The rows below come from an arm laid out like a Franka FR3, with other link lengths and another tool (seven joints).
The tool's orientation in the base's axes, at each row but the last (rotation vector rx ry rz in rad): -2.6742 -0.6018 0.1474; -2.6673 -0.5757 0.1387; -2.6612 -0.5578 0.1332; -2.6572 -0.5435 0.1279; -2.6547 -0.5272 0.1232; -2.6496 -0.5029 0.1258; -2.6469 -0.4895 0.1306; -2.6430 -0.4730 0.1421; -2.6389 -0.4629 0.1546
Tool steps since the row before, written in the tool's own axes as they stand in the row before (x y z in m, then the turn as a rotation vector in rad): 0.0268 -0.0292 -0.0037 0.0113 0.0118 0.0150; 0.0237 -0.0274 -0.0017 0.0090 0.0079 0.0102; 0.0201 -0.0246 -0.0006 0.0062 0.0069 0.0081; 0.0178 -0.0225 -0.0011 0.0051 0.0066 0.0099; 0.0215 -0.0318 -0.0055 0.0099 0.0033 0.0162; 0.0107 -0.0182 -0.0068 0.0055 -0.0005 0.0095; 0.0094 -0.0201 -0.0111 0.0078 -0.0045 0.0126; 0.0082 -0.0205 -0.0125 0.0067 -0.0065 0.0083; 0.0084 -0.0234 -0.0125 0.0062 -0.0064 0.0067
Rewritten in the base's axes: 0.0135 0.0345 0.0146 0.0120 0.0004 -0.0186; 0.0116 0.0320 0.0125 0.0093 0.0009 -0.0126; 0.0096 0.0284 0.0106 0.0068 -0.0002 -0.0103; 0.0086 0.0253 0.0104 0.0053 0.0003 -0.0118; 0.0098 0.0326 0.0185 0.0076 0.0074 -0.0161; 0.0051 0.0164 0.0140 0.0034 0.0063 -0.0084; 0.0042 0.0157 0.0187 0.0037 0.0117 -0.0094; 0.0036 0.0150 0.0202 0.0028 0.0112 -0.0047; 0.0032 0.0174 0.0215 0.0027 0.0103 -0.0033
